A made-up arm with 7 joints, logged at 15 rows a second.
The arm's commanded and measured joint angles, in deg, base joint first. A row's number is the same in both.
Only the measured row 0 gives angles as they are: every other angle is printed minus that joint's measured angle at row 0.
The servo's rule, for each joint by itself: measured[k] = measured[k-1] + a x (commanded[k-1-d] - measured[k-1]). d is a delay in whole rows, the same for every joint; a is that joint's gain. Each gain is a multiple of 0.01, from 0.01 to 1. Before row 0 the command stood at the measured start. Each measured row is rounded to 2 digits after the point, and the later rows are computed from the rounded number. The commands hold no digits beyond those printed.
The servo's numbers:
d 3
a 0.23 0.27 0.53 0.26 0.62 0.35 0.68
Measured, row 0:
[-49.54, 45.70, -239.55, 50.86, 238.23, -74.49, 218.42]
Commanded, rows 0 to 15:
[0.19, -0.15, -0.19, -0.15, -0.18, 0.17, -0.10]
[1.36, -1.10, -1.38, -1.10, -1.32, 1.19, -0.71]
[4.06, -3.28, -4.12, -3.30, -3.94, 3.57, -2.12]
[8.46, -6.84, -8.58, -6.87, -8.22, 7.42, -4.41]
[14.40, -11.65, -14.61, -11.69, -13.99, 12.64, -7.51]
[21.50, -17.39, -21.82, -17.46, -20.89, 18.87, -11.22]
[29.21, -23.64, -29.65, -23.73, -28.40, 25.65, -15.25]
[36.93, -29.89, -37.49, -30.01, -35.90, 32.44, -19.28]
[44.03, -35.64, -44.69, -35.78, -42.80, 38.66, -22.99]
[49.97, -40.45, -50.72, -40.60, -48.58, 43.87, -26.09]
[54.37, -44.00, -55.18, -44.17, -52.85, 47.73, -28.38]
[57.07, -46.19, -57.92, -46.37, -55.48, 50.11, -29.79]
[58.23, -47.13, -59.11, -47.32, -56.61, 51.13, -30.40]
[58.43, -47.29, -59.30, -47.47, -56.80, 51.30, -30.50]
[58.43, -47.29, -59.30, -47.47, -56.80, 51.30, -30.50]
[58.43, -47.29, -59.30, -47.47, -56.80, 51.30, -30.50]
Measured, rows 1 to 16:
[0.00, 0.00, 0.00, 0.00, 0.00, 0.00, 0.00]
[0.00, 0.00, 0.00, 0.00, 0.00, 0.00, 0.00]
[0.00, 0.00, 0.00, 0.00, 0.00, 0.00, 0.00]
[0.04, -0.04, -0.10, -0.04, -0.11, 0.06, -0.07]
[0.34, -0.33, -0.78, -0.32, -0.86, 0.46, -0.51]
[1.20, -1.13, -2.55, -1.09, -2.77, 1.55, -1.60]
[2.87, -2.67, -5.75, -2.59, -6.15, 3.60, -3.51]
[5.52, -5.09, -10.45, -4.96, -11.01, 6.76, -6.23]
[9.20, -8.41, -16.48, -8.21, -17.14, 11.00, -9.62]
[13.80, -12.52, -23.46, -12.25, -24.12, 16.13, -13.45]
[19.12, -17.21, -30.90, -16.87, -31.42, 21.84, -17.41]
[24.85, -22.19, -38.21, -21.79, -38.48, 27.73, -21.20]
[30.63, -27.12, -44.84, -26.68, -44.74, 33.38, -24.53]
[36.09, -31.68, -50.32, -31.23, -49.77, 38.40, -27.15]
[40.92, -35.60, -54.35, -35.17, -53.31, 42.50, -28.95]
[44.90, -38.71, -56.87, -38.33, -55.36, 45.52, -29.94]

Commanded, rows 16 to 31:
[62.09, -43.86, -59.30, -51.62, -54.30, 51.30, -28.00]
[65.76, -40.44, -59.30, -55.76, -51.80, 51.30, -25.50]
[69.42, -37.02, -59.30, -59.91, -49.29, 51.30, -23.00]
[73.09, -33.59, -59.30, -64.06, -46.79, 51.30, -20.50]
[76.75, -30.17, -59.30, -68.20, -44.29, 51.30, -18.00]
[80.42, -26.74, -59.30, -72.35, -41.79, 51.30, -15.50]
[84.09, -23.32, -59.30, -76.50, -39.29, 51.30, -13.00]
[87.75, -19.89, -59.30, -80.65, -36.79, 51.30, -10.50]
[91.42, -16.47, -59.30, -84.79, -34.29, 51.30, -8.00]
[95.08, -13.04, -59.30, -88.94, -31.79, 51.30, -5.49]
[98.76, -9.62, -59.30, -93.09, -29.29, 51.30, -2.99]
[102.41, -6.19, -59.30, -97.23, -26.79, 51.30, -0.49]
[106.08, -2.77, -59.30, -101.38, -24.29, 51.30, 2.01]
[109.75, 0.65, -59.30, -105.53, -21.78, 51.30, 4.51]
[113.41, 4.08, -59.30, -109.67, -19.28, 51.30, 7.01]
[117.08, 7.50, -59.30, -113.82, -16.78, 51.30, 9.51]
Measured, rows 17 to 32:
[48.01, -41.03, -58.16, -40.71, -56.25, 47.54, -30.32]
[50.41, -42.72, -58.76, -42.47, -56.59, 48.86, -30.44]
[52.25, -43.95, -59.05, -43.77, -56.72, 49.71, -30.48]
[54.51, -43.93, -59.18, -45.81, -55.22, 50.27, -28.79]
[57.10, -42.99, -59.24, -48.40, -53.10, 50.63, -26.55]
[59.93, -41.38, -59.27, -51.39, -50.74, 50.86, -24.14]
[62.96, -39.28, -59.29, -54.68, -48.29, 51.01, -21.66]
[66.13, -36.82, -59.30, -58.20, -45.81, 51.11, -19.17]
[69.42, -34.10, -59.30, -61.88, -43.32, 51.18, -16.67]
[72.79, -31.19, -59.30, -65.68, -40.82, 51.22, -14.17]
[76.23, -28.14, -59.30, -69.57, -38.32, 51.25, -11.67]
[79.72, -24.99, -59.30, -73.53, -35.82, 51.27, -9.17]
[83.25, -21.76, -59.30, -77.54, -33.32, 51.28, -6.67]
[86.82, -18.48, -59.30, -81.58, -30.82, 51.29, -4.17]
[90.41, -15.16, -59.30, -85.65, -28.32, 51.29, -1.67]
[94.01, -11.81, -59.30, -89.74, -25.82, 51.29, 0.83]

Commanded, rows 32 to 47:
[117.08, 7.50, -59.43, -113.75, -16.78, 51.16, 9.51]
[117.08, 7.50, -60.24, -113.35, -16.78, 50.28, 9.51]
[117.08, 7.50, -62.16, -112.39, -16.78, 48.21, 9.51]
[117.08, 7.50, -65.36, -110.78, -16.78, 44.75, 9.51]
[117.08, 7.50, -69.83, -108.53, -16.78, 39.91, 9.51]
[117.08, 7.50, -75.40, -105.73, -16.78, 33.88, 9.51]
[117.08, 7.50, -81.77, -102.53, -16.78, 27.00, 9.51]
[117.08, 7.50, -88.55, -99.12, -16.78, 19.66, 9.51]
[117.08, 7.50, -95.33, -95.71, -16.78, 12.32, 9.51]
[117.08, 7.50, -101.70, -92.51, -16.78, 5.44, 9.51]
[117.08, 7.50, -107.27, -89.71, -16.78, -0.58, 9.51]
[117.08, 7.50, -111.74, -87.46, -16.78, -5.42, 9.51]
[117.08, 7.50, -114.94, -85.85, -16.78, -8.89, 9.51]
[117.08, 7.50, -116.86, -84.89, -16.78, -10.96, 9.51]
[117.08, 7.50, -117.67, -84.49, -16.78, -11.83, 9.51]
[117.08, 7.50, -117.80, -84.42, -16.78, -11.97, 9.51]
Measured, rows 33 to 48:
[97.63, -8.45, -59.30, -93.85, -23.32, 51.29, 3.33]
[101.26, -5.07, -59.30, -97.96, -20.82, 51.29, 5.83]
[104.90, -1.68, -59.30, -102.08, -18.32, 51.29, 8.33]
[107.70, 0.80, -59.37, -105.11, -17.37, 51.24, 9.13]
[109.86, 2.61, -59.83, -107.25, -17.00, 50.90, 9.39]
[111.52, 3.93, -61.06, -108.59, -16.86, 49.96, 9.47]
[112.80, 4.89, -63.34, -109.16, -16.81, 48.14, 9.50]
[113.78, 5.59, -66.78, -109.00, -16.79, 45.26, 9.51]
[114.54, 6.11, -71.35, -108.15, -16.78, 41.28, 9.51]
[115.12, 6.49, -76.87, -106.69, -16.78, 36.28, 9.51]
[115.57, 6.76, -83.06, -104.72, -16.78, 30.46, 9.51]
[115.92, 6.96, -89.56, -102.38, -16.78, 24.11, 9.51]
[116.19, 7.11, -95.99, -99.81, -16.78, 17.58, 9.51]
[116.39, 7.22, -101.97, -97.18, -16.78, 11.22, 9.51]
[116.55, 7.30, -107.15, -94.65, -16.78, 5.40, 9.51]
[116.67, 7.35, -111.28, -92.36, -16.78, 0.40, 9.51]

